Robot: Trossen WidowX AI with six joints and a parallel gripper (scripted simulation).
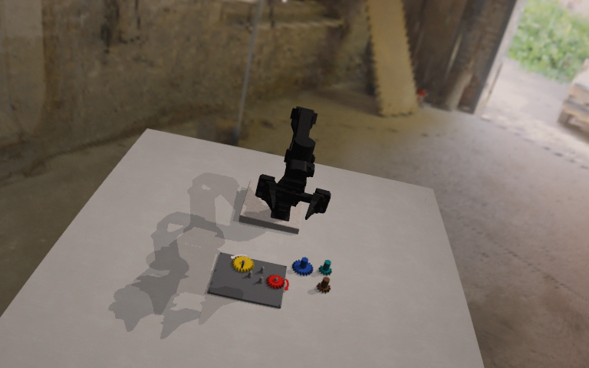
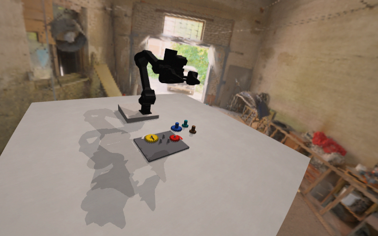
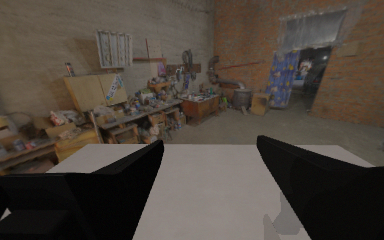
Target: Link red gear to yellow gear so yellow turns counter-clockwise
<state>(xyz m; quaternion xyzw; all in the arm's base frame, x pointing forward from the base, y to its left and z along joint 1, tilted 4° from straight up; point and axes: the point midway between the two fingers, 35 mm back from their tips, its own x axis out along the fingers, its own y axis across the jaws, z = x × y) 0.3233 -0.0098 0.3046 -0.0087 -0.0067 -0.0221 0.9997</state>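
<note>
Now: gripper tip 30 cm above the brown gear, 16 cm to the right of it and 8 cm past it. The rest, counted from my gripper tip: red gear 30 cm below, 7 cm behind, 1 cm to the left; red arrow 30 cm below, 6 cm behind, 5 cm to the left; blue gear 30 cm below, 15 cm behind, 9 cm to the left.
</note>
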